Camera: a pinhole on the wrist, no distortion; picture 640 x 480 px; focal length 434.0 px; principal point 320.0 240.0 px. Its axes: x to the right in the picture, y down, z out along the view. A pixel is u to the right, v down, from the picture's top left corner.
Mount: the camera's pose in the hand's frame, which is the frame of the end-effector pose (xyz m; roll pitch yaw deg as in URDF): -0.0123 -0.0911 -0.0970 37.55 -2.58 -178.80
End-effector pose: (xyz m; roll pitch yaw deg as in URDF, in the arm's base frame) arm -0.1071 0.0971 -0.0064 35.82 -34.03 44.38
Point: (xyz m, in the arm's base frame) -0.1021 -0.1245 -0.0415
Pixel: outside the picture
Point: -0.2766 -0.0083 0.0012
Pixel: 581.7 135.5
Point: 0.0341 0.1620 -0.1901
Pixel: behind the camera
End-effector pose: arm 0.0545 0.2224 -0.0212 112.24 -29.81 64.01
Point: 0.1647 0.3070 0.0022
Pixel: 24.1 355.6
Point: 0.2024 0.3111 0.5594
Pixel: outside the picture
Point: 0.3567 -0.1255 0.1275
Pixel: 377.3 156.5
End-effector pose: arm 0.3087 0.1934 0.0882 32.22 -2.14 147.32
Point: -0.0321 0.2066 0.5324
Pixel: 86.8 143.3
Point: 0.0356 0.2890 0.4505
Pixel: 59.4 210.6
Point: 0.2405 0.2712 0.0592
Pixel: outside the picture
